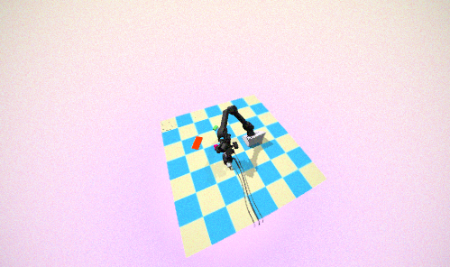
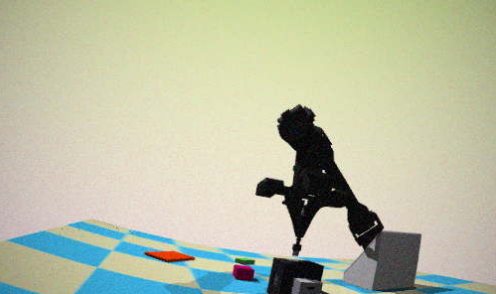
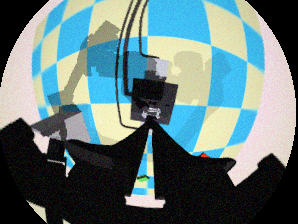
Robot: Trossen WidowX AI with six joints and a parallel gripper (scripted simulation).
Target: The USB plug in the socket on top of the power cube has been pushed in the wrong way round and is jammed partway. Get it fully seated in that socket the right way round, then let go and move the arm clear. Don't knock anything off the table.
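My gripper tip is 20 mm above the USB plug. The rest, counted from my gripper tip: magenta block 40 mm ahead, 150 mm to the right, 110 mm below; then green block 40 mm behind, 390 mm to the right, 120 mm below; then orange slab 200 mm ahead, 290 mm to the right, 120 mm below.
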